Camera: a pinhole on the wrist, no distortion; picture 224 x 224 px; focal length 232.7 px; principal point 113.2 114.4 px. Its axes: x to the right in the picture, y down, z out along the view. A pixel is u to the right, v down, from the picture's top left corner.
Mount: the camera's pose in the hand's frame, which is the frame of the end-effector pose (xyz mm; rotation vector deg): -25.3 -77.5 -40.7 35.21 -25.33 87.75
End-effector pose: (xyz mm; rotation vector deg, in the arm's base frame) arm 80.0 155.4 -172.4 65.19 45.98 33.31
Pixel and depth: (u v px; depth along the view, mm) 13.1 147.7 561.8
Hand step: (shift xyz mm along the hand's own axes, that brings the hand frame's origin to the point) -45.6 -619.8 252.5
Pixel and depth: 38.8 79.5 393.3
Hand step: 75.5 -416.1 181.0
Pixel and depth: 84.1 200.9 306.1
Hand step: -105.0 -304.2 183.7
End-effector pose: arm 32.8 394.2 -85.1 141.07 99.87 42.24
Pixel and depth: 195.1 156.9 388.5
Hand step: -51.6 -215.8 352.8
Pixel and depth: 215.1 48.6 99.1
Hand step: 13.9 -103.3 60.7
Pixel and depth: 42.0 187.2 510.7
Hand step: -129.3 -526.2 273.4
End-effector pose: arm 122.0 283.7 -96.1 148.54 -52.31 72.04
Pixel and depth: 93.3 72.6 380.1
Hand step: 84.2 -334.5 228.0
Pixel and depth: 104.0 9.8 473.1
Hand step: 238.1 -372.5 295.4
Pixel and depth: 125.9 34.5 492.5
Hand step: 197.4 -351.6 342.9
